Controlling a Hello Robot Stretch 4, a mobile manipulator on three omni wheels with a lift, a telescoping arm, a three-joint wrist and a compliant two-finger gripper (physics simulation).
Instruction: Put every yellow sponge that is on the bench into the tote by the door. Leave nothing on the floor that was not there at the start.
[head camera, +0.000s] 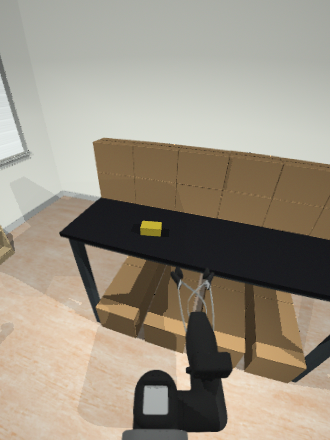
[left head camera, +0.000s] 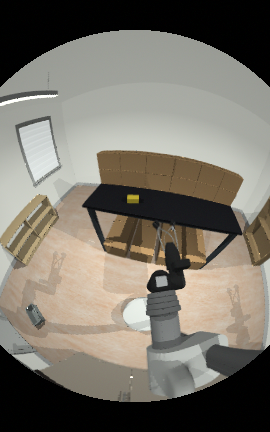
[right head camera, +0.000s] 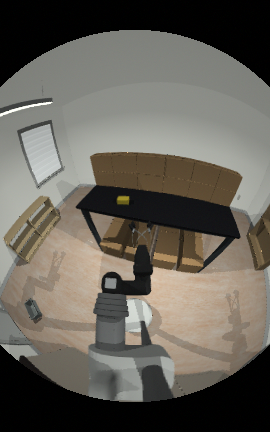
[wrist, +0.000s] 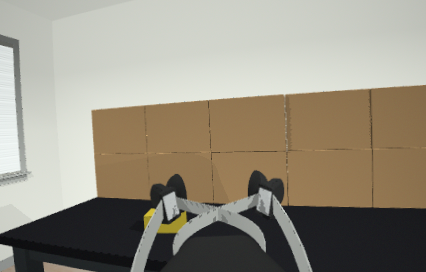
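A yellow sponge (head camera: 151, 228) (left head camera: 133, 199) (right head camera: 123, 200) (wrist: 172, 226) lies on the left part of the black bench (head camera: 210, 245) (left head camera: 190, 210) (right head camera: 185, 210) (wrist: 350, 235). In the wrist view the left finger partly hides it. My gripper (head camera: 192, 275) (left head camera: 165, 225) (right head camera: 141, 226) (wrist: 217, 187) is open, with nothing between its fingertips. It is at the bench's front side, to the right of the sponge and apart from it. A small grey tote (left head camera: 35, 316) (right head camera: 33, 310) stands on the floor at the lower left of both side head views.
Brown boxes (head camera: 200, 182) (wrist: 250, 125) line the back of the bench, and more long boxes (head camera: 120, 317) lie beneath it. A low wooden shelf (left head camera: 14, 242) (right head camera: 16, 243) stands at the left wall. Another wooden shelf unit shows at the right edge. Bench legs (head camera: 85, 277) (left head camera: 96, 230) stand at the front.
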